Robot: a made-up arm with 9 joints. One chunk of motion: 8 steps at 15 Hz.
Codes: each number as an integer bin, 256 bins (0 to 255) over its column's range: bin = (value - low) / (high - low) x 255, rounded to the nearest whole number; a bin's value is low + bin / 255 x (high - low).
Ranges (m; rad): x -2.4..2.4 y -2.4..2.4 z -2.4..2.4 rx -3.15..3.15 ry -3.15..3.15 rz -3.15..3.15
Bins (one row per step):
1: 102 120 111 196 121 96
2: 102 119 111 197 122 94
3: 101 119 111 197 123 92
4: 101 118 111 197 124 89
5: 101 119 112 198 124 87
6: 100 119 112 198 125 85
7: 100 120 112 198 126 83
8: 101 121 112 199 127 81
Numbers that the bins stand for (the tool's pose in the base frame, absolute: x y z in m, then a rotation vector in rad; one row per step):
1: -0.4800 -0.1412 -0.3106 1.6924 -0.1606 -0.7782
2: -0.4800 -0.1600 -0.3106 1.7171 -0.1359 -0.8276
3: -0.4988 -0.1600 -0.3106 1.7171 -0.1112 -0.8771
4: -0.4988 -0.1788 -0.3106 1.7171 -0.0865 -0.9512
5: -0.4988 -0.1600 -0.2918 1.7418 -0.0865 -1.0006
6: -0.5176 -0.1600 -0.2918 1.7418 -0.0618 -1.0500
7: -0.5176 -0.1412 -0.2918 1.7418 -0.0371 -1.0994
8: -0.4988 -0.1224 -0.2918 1.7665 -0.0124 -1.1488

